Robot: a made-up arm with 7 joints.
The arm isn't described. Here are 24 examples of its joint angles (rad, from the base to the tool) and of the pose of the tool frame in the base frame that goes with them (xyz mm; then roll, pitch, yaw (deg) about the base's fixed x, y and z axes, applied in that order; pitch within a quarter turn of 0, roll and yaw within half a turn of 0).
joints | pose
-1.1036 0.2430 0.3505 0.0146 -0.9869 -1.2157 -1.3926 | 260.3 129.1 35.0 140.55 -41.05 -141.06
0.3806 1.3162 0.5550 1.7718 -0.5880 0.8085 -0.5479 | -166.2 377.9 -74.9 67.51 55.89 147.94
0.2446 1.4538 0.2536 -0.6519 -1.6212 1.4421 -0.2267 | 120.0 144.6 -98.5 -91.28 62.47 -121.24
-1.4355 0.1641 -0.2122 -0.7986 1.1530 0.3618 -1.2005 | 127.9 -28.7 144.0 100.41 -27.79 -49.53
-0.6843 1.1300 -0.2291 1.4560 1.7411 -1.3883 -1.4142 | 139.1 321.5 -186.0 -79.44 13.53 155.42
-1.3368 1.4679 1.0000 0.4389 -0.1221 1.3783 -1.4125 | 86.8 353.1 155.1 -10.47 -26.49 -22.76
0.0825 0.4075 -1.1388 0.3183 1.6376 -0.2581 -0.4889 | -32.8 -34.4 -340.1 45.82 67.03 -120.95
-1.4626 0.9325 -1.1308 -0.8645 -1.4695 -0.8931 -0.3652 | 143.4 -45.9 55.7 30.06 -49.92 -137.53
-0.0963 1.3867 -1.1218 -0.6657 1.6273 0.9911 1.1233 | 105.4 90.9 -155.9 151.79 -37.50 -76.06
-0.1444 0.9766 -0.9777 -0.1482 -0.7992 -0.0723 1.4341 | 110.1 67.3 -263.7 35.99 17.52 41.99
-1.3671 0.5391 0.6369 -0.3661 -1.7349 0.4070 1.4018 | 185.0 127.5 168.0 -78.76 -11.64 12.38
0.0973 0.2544 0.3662 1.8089 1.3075 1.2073 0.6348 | -188.4 167.1 -292.4 -160.06 5.40 95.80
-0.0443 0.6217 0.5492 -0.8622 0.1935 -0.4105 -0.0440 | 129.4 111.8 0.9 89.41 -45.96 -46.88
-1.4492 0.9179 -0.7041 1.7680 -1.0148 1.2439 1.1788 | 260.4 277.1 -110.3 83.21 12.97 133.14
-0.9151 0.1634 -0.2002 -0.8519 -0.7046 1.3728 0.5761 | 191.6 -58.8 -2.3 9.71 -0.66 -25.03
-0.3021 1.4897 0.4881 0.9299 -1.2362 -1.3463 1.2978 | 104.7 361.4 91.2 -90.51 -7.08 141.16
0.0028 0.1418 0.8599 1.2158 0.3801 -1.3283 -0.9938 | 8.5 164.6 -336.9 8.44 20.01 -29.26
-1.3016 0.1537 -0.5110 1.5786 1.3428 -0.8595 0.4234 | 333.8 -19.2 -217.0 83.11 17.65 -60.32
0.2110 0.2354 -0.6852 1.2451 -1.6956 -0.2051 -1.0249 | -123.7 106.9 -388.1 -80.33 41.95 -26.23
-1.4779 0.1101 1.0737 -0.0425 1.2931 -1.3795 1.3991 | 256.5 101.2 91.9 -119.54 -16.80 167.65
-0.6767 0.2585 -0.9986 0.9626 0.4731 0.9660 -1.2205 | 223.2 60.2 -329.0 -142.45 54.53 155.19
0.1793 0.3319 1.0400 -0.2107 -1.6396 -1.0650 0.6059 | -7.0 292.1 -102.2 -89.44 3.84 115.68
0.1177 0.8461 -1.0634 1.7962 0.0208 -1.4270 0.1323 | -86.4 296.9 -242.5 26.13 71.43 -42.84
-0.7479 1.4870 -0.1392 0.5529 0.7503 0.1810 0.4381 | 254.4 314.7 59.4 125.11 -40.97 14.64
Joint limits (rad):
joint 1: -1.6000..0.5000
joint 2: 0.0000..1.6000
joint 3: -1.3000..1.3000
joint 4: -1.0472..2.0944
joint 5: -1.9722..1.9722
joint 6: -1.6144..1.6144
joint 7: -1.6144..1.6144
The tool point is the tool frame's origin. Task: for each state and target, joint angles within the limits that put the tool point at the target. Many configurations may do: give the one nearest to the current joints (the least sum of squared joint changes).
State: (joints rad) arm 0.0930 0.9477 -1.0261 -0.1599 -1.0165 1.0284 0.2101
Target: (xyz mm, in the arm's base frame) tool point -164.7 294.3 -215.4
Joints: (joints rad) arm 0.4040 1.1880 -1.1526 0.5988 -0.8551 0.8839 0.2101
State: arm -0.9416 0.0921 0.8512 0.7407 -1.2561 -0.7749 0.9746
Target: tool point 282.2 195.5 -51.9
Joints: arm -1.0598 0.1684 0.7834 0.2701 -1.1282 -0.9278 0.9746
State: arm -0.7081 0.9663 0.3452 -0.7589 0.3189 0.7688 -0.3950
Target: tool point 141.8 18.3 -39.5
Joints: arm -0.2397 0.9051 -0.3101 -1.0472 0.2916 0.1913 -0.3950
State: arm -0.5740 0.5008 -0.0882 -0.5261 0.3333 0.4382 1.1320
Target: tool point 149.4 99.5 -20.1
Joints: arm -0.1427 0.3930 0.2850 -1.0363 0.4166 0.4269 1.1320
